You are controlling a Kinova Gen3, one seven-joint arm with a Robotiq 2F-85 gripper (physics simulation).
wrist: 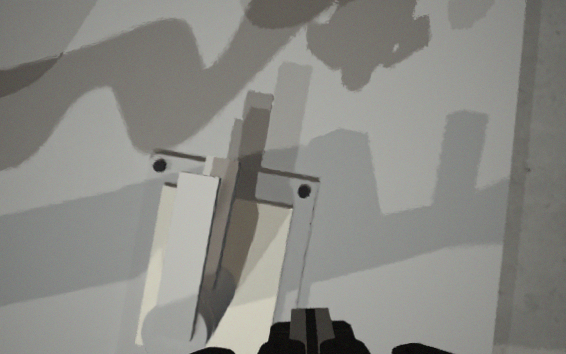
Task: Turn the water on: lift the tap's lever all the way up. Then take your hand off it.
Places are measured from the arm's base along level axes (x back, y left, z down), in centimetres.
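Pixels of known places: gripper, between the fingertips: (310,334).
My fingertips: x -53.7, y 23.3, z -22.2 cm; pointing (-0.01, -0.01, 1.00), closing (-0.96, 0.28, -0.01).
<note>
Ahead of a thing's pixels: the offset from my fingertips to its middle. "spot": to the spot under its first point. Level surfaces: height alone.
The tap's lever @(dx +7.9, dy -1.5, dz +13.5 cm) (192,235) is a long pale bar in the left-centre of the wrist view. It runs from a rounded base @(spot: dx +7.7, dy -6.0, dz +13.0 cm) (170,322) at the lower left towards the top edge of the tap's plate @(spot: dx +0.3, dy +0.6, dz +27.8 cm) (300,230). How far it is raised cannot be told exactly from this view. The plate is light grey with a cream centre panel @(spot: dx +2.9, dy -5.1, dz +27.2 cm) (260,280) and dark screws at its two visible upper corners; its lower part is cut off. My gripper (310,334) is shut and empty at the bottom edge, to the right of the lever, with a visible gap between them in the view.
The plate sits on a broad pale grey surface @(dz +28.6 cm) (410,300) crossed by dark shadows of the arm and lever. At the right, a darker edge strip (520,150) borders a rougher grey surface (547,225).
</note>
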